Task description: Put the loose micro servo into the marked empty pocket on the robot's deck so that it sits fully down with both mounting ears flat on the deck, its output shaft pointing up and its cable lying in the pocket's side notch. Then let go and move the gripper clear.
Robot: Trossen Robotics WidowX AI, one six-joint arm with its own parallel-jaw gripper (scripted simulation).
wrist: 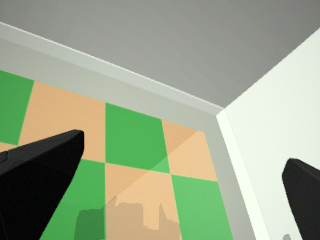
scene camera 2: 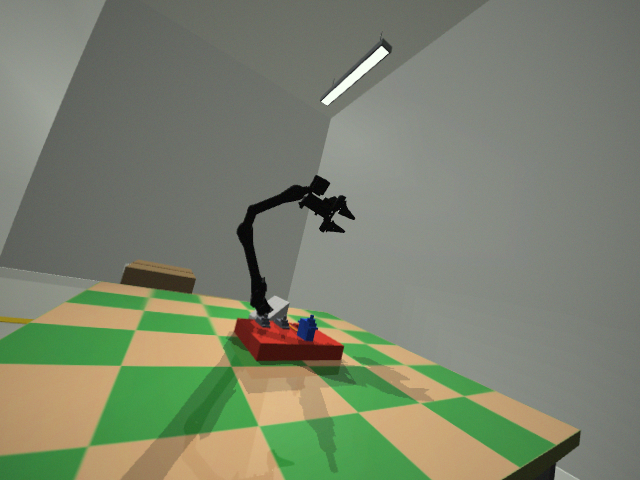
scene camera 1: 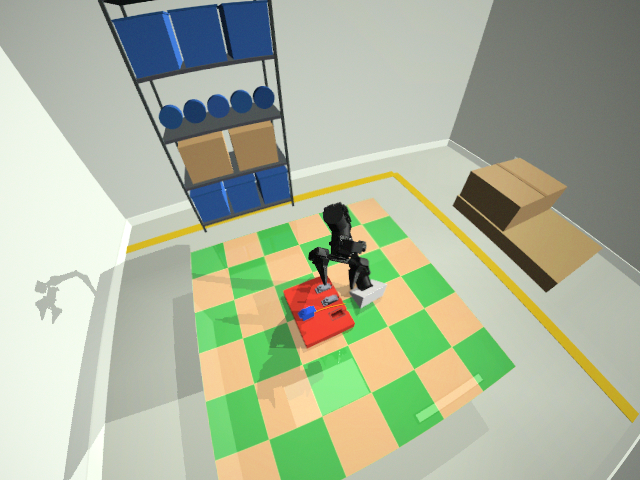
Observation:
My gripper [scene camera 1: 338, 287] is open, with nothing in its grasp. I also see a red deck [scene camera 2: 265, 344].
My gripper shows as well in the wrist view [wrist: 186, 154] and in scene camera 2 [scene camera 2: 349, 225]. The red deck is seen too in scene camera 1 [scene camera 1: 320, 327].

